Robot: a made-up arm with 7 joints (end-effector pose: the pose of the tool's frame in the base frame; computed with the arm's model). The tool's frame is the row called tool.
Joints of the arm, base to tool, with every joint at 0 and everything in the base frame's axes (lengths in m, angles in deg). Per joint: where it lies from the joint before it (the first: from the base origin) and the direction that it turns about. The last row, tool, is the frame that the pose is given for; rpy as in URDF.
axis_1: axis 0.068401 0.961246 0.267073 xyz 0 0 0
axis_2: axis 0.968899 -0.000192 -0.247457 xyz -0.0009 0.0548 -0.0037
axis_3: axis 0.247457 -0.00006 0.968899 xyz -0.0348 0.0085 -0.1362
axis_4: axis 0.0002 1 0.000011 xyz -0.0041 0 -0.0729
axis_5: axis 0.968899 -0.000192 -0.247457 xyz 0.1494 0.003 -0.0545
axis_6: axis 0.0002 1 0.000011 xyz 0.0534 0 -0.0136
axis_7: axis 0.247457 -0.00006 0.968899 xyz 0.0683 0 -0.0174
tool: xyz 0 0 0 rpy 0 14.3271 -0.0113
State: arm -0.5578 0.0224 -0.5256 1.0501 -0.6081 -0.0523 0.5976
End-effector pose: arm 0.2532 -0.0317 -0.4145 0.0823 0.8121 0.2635
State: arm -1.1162 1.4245 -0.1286 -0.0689 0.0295 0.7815 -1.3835
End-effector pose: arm 0.3103 0.2160 0.1852 1.0089 0.5777 -0.5370
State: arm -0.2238 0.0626 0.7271 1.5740 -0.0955 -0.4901 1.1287
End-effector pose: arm 0.0087 0.1140 -0.4899 0.2899 1.2022 1.7150
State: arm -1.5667 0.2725 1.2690 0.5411 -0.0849 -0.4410 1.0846
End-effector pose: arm 0.3899 0.2754 0.0572 -1.4027 -0.6433 1.6678
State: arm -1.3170 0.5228 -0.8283 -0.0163 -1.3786 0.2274 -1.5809
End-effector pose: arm 0.3390 -0.1324 -0.0056 -0.2783 -0.1741 -2.7475
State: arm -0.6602 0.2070 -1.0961 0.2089 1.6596 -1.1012 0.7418
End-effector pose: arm 0.1570 -0.1492 -0.2855 0.6081 -1.7984 -1.5797
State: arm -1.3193 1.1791 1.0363 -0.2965 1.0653 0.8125 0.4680
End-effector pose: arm -0.0031 0.3103 0.2189 0.0767 -0.7665 2.6040
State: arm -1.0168 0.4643 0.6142 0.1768 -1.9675 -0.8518 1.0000
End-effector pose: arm 0.3416 0.2888 0.0148 -2.5216 -0.4307 0.8429
